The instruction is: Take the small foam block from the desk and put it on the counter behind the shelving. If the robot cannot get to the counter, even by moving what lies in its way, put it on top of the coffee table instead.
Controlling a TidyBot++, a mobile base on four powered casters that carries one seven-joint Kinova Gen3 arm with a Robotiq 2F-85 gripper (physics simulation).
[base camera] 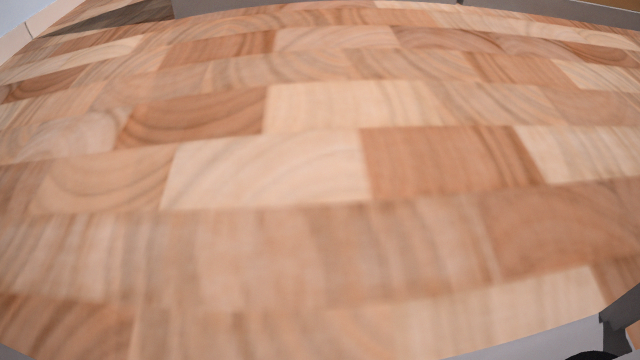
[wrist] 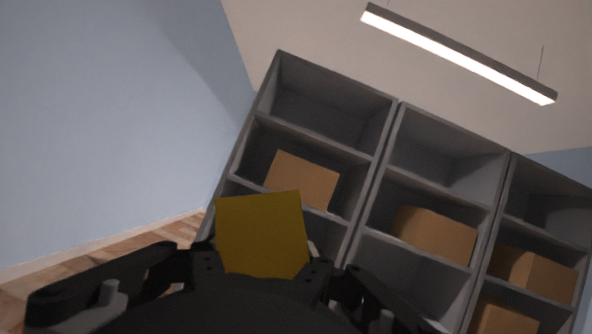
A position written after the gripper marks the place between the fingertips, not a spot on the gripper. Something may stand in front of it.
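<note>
Wrist camera: the gripper (wrist: 266,246), a small yellow foam block (wrist: 263,235) and a beige ceiling (wrist: 342,43) are visible. Base camera: the small yellow foam block is out of frame.
</note>
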